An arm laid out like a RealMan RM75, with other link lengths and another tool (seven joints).
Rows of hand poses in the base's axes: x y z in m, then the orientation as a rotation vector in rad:
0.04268, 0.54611, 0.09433, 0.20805, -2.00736, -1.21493
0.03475, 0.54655, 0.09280, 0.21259, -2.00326, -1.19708
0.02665, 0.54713, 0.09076, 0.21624, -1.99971, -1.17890
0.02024, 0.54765, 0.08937, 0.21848, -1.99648, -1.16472
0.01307, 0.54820, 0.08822, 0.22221, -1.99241, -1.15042
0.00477, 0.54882, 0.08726, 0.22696, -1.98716, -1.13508
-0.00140, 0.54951, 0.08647, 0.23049, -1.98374, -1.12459
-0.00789, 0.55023, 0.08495, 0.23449, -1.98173, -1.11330
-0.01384, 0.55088, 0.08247, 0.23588, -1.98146, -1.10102
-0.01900, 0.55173, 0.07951, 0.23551, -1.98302, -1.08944
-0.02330, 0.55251, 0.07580, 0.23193, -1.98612, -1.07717
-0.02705, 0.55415, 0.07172, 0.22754, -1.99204, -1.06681
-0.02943, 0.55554, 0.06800, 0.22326, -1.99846, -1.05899
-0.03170, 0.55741, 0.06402, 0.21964, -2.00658, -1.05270
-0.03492, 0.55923, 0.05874, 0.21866, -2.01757, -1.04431
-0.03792, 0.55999, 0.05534, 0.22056, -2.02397, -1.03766
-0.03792, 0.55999, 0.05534, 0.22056, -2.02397, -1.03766
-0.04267, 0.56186, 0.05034, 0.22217, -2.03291, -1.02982
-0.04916, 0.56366, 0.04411, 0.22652, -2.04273, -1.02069
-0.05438, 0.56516, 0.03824, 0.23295, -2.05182, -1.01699
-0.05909, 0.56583, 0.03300, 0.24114, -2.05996, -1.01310
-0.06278, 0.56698, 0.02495, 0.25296, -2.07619, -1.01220
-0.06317, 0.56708, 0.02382, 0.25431, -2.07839, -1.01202
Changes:
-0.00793, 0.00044, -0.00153, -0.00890, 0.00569, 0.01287
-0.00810, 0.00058, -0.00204, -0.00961, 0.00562, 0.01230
-0.00641, 0.00052, -0.00139, -0.00757, 0.00496, 0.00941
-0.00717, 0.00055, -0.00115, -0.00693, 0.00501, 0.01066
-0.00830, 0.00062, -0.00096, -0.00695, 0.00573, 0.01220
-0.00617, 0.00069, -0.00079, -0.00472, 0.00363, 0.00845
-0.00649, 0.00072, -0.00152, -0.00552, 0.00240, 0.00862
-0.00595, 0.00065, -0.00248, -0.00758, 0.00219, 0.00693
-0.00516, 0.00085, -0.00296, -0.00826, 0.00120, 0.00488
-0.00430, 0.00078, -0.00371, -0.01027, 0.00132, 0.00274
-0.00375, 0.00164, -0.00408, -0.01008, -0.00116, 0.00032
-0.00238, 0.00139, -0.00372, -0.00848, -0.00218, -0.00104
-0.00227, 0.00187, -0.00398, -0.00770, -0.00422, -0.00197
-0.00322, 0.00182, -0.00528, -0.00898, -0.00730, -0.00036
-0.00300, 0.00076, -0.00340, -0.00556, -0.00488, 0.00212
0.00000, 0.00000, 0.00000, 0.00000, 0.00000, 0.00000
-0.00475, 0.00187, -0.00500, -0.00714, -0.00672, 0.00162
-0.00649, 0.00180, -0.00623, -0.00730, -0.00831, 0.00357
-0.00522, 0.00150, -0.00587, -0.00274, -0.00956, 0.00257
-0.00471, 0.00067, -0.00524, -0.00203, -0.00939, 0.00403
-0.00369, 0.00115, -0.00805, -0.00085, -0.01833, 0.00209
-0.00039, 0.00010, -0.00113, -0.00023, -0.00238, 0.00015

